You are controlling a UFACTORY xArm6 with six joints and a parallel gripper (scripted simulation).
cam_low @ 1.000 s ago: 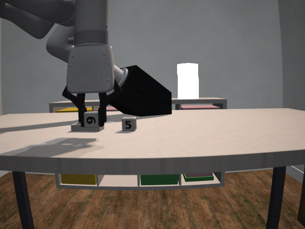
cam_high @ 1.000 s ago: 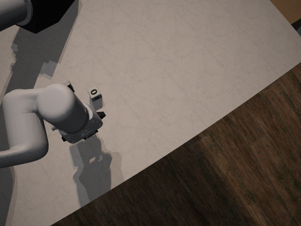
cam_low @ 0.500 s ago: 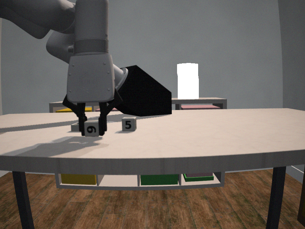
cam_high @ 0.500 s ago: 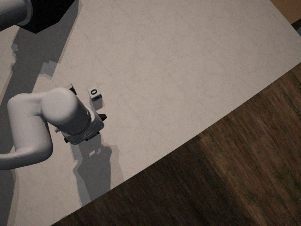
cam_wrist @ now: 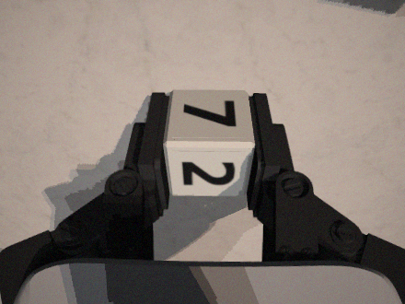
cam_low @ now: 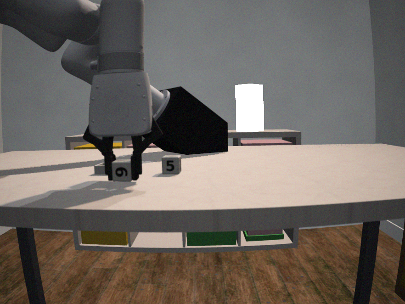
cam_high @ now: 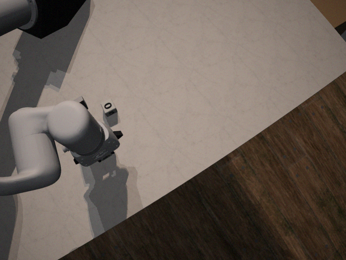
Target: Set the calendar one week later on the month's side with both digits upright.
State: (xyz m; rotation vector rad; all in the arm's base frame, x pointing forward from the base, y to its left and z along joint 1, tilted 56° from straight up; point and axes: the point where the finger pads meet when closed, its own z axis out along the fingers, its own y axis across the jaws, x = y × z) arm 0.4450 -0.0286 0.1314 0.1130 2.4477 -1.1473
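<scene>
Right now the white cube is 1 cm below my hand. From my hand the other things lie so: grey tray (11 cm behind, 1 cm to the right, 2 cm below).
</scene>
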